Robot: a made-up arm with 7 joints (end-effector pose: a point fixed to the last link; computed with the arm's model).
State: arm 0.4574 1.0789 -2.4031 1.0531 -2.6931 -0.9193 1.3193
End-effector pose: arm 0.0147 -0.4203 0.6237 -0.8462 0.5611 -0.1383
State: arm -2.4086 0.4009 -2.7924 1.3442 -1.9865 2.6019 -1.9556
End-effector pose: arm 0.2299 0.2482 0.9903 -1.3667 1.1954 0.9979
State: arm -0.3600 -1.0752 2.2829 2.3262 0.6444 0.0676 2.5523
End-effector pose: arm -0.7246 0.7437 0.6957 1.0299 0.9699 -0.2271
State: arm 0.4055 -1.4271 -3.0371 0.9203 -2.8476 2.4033 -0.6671
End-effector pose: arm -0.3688 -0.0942 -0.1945 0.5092 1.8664 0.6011
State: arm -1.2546 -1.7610 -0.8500 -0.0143 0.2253 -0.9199 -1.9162
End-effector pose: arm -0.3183 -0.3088 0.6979 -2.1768 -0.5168 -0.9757
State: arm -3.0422 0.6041 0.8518 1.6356 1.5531 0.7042 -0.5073
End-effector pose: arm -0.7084 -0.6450 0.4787 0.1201 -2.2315 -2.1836
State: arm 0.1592 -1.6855 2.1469 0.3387 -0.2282 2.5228 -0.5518
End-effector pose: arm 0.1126 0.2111 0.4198 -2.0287 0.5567 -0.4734
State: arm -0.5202 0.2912 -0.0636 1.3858 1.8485 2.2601 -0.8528
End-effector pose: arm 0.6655 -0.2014 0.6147 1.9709 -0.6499 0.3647
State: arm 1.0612 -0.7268 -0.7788 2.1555 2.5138 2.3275 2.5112
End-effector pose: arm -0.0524 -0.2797 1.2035 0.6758 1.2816 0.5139
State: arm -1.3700 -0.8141 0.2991 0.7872 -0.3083 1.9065 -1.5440
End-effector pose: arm 0.1058 -0.3833 0.6232 0.2008 0.5778 0.2824
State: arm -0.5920 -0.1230 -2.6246 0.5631 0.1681 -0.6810 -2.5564
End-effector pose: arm -0.6955 0.1413 0.2973 -0.3251 1.1155 -0.8000
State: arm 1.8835 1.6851 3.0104 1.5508 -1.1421 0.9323 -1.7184
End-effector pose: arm -0.3493 0.4094 1.1418 -1.9586 0.9412 -0.5444
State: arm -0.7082 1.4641 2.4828 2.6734 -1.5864 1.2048 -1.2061
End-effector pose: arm 0.8933 -0.3917 0.6338 0.0127 -1.1733 0.7617
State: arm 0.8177 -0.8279 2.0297 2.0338 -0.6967 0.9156 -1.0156
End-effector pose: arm -0.9637 -0.0296 0.7030 0.2925 1.5835 -1.3446
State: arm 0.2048 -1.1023 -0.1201 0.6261 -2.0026 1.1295 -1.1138
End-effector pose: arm 0.4730 -0.0762 0.8777 -2.0108 0.5783 1.0712
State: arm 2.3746 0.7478 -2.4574 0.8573 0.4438 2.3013 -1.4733
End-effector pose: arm 0.3560 0.0875 0.5385 0.6567 0.5567 1.1354
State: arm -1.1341 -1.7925 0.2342 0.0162 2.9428 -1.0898 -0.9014
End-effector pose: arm -0.0207 -0.2023 0.4500 0.0020 1.2106 2.7281
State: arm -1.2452 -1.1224 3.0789 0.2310 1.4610 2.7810 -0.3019
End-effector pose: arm -0.1823 0.0271 0.1376 -0.3018 2.3779 -0.9403
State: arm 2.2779 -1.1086 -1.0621 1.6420 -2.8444 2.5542 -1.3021
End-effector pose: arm 0.6484 -0.0580 0.8378 -1.1541 0.5984 0.6783
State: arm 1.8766 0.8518 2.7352 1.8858 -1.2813 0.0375 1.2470
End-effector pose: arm -0.2119 0.0764 1.3907 -2.0056 -2.1256 -0.8308
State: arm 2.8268 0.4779 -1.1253 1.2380 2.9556 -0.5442 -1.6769
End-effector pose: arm -0.0234 0.6624 0.3179 0.4629 -0.5399 0.5062
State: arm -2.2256 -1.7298 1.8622 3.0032 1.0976 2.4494 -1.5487
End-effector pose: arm 0.4197 0.5606 0.1361 0.2596 1.3061 1.9797
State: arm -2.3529 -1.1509 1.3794 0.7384 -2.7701 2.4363 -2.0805
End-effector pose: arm 0.4278 -0.3315 0.6819 -0.1527 -2.4294 1.0243
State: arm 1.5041 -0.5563 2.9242 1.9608 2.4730 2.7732 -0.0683
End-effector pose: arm -0.0364 -0.6191 0.8380 1.5605 -1.2195 0.1467
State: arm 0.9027 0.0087 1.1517 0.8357 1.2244 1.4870 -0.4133
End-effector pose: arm -0.4257 0.5344 0.2973 0.4116 1.3903 1.6011
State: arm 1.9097 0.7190 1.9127 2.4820 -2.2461 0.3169 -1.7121
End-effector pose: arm -0.5799 0.3502 1.2223 0.0235 2.2861 -0.6194
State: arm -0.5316 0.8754 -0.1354 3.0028 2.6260 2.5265 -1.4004
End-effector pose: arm 0.4308 -0.1412 1.0268 1.3642 -1.6754 2.2462
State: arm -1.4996 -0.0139 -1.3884 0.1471 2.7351 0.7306 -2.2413
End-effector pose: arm -0.3569 -0.0689 -0.0105 0.9337 0.8328 2.6602
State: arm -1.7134 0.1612 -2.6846 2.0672 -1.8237 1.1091 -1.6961
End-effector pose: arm -0.1130 0.5133 1.2667 2.3546 1.2064 -1.5076
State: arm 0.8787 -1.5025 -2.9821 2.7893 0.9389 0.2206 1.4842
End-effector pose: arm -0.7842 -0.7082 0.3113 -0.4312 1.2543 1.4144
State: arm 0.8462 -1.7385 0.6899 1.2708 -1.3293 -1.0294 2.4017
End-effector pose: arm -0.7185 0.0887 0.7141 1.6496 -1.1556 2.2384
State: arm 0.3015 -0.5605 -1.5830 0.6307 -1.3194 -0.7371 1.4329
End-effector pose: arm 0.3493 -0.4917 0.5002 0.5912 -1.4826 -1.1127
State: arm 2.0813 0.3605 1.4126 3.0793 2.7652 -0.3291 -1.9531
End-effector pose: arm -0.3593 0.3640 1.2588 2.0902 1.4689 0.4021
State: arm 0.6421 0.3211 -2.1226 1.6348 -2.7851 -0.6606 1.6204
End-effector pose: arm 0.2184 -0.5653 0.7217 -1.1259 -0.1791 0.0455
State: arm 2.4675 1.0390 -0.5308 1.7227 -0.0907 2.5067 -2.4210
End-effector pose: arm -0.2095 0.5523 0.2176 0.2548 -2.0562 -1.5375
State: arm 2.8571 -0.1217 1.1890 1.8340 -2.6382 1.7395 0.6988
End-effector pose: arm -0.3951 -0.4081 1.2172 1.9647 -1.7891 0.6045
